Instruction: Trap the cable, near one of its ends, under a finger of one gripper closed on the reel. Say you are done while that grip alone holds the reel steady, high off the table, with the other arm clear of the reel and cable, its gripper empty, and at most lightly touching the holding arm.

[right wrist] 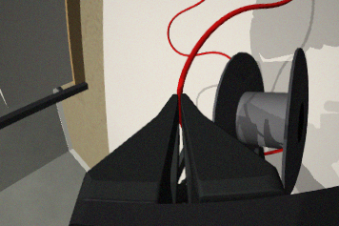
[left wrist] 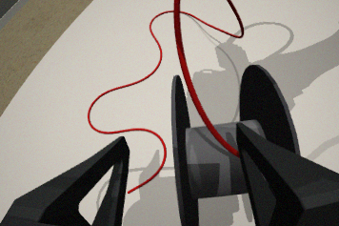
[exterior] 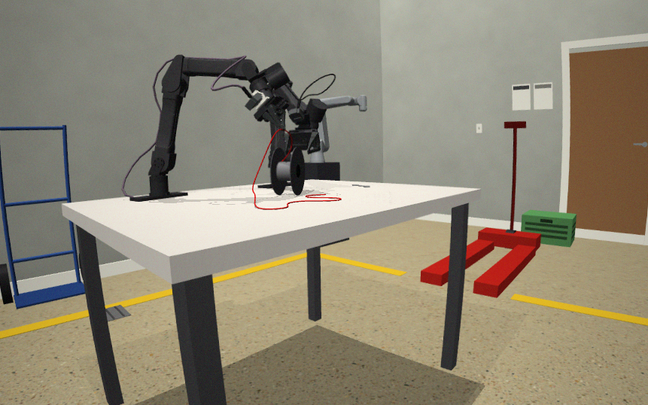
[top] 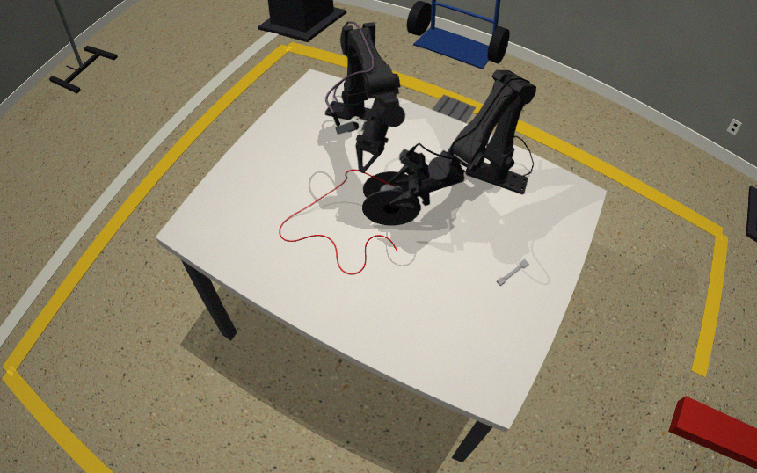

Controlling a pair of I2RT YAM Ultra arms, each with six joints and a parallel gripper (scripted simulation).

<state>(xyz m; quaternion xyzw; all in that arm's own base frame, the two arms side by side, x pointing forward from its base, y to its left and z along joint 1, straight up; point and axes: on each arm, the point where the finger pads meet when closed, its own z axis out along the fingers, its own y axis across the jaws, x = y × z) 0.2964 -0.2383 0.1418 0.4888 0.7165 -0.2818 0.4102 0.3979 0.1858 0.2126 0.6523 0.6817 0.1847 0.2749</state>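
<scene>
My left gripper is now 30 mm past the black reel, 20 mm to the left of it and 60 mm above it. The rest, counted from my left hand: small grey dumbbell-shaped part (40 mm behind, 370 mm to the left, 140 mm below).
</scene>
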